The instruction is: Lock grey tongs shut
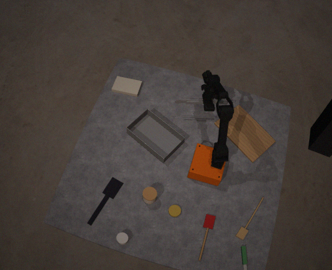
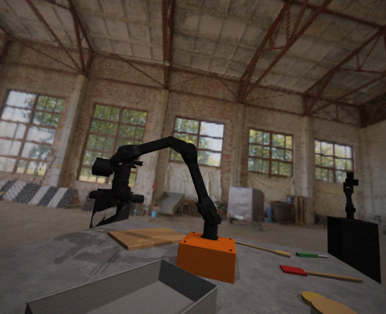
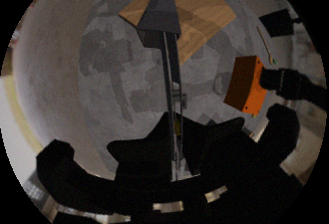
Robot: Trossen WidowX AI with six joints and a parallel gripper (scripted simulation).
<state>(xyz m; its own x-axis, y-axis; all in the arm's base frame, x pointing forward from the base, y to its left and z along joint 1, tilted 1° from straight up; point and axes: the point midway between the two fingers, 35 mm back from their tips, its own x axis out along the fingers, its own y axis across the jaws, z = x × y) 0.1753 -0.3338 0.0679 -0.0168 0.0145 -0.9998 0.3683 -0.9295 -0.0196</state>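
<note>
Now: gripper tip 30 cm past the wooden board, 1 cm to the right of it and 12 cm above it. Round my gripper tip: red spatula 25 cm behind, 73 cm to the left, 12 cm below; then roasting tin 23 cm ahead, 26 cm to the left, 9 cm below; then cream block 54 cm ahead, 3 cm to the right, 11 cm below.
</note>
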